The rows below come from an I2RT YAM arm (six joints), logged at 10 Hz.
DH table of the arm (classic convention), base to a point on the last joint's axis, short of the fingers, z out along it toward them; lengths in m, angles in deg. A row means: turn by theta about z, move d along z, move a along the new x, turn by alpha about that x. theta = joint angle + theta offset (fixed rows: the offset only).
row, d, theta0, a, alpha
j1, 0.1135, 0, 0.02, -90
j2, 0, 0, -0.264, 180
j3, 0, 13.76, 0.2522, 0
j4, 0, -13.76, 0.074, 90
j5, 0, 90, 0, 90
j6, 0.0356, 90, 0, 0
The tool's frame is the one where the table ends.
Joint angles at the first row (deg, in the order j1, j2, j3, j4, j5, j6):
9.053 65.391 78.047 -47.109 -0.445 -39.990
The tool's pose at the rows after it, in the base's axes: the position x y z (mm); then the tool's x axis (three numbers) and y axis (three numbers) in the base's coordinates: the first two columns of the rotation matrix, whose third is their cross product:
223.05, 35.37, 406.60, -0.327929, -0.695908, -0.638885, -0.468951, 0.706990, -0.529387
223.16, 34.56, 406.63, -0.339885, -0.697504, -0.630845, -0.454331, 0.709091, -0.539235
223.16, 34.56, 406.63, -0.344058, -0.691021, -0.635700, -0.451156, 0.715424, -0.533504
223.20, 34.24, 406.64, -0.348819, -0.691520, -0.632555, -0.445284, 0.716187, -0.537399
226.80, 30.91, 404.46, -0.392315, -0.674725, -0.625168, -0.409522, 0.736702, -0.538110
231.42, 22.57, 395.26, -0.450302, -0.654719, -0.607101, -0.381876, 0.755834, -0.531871
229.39, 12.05, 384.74, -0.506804, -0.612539, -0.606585, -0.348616, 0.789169, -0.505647
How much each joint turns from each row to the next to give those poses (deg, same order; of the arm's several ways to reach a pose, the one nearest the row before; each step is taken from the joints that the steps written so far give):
-0.001 0.001 0.523 -0.001 0.708 0.521
0.000 -0.002 0.003 0.001 1.313 0.006
0.001 0.000 0.000 0.000 0.006 0.522
0.000 0.000 0.001 -0.001 0.522 0.006
-0.610 0.616 0.001 0.000 2.283 1.229
-2.013 0.528 -1.320 0.002 1.237 0.616
-2.553 -0.871 -2.447 -0.096 0.001 1.664

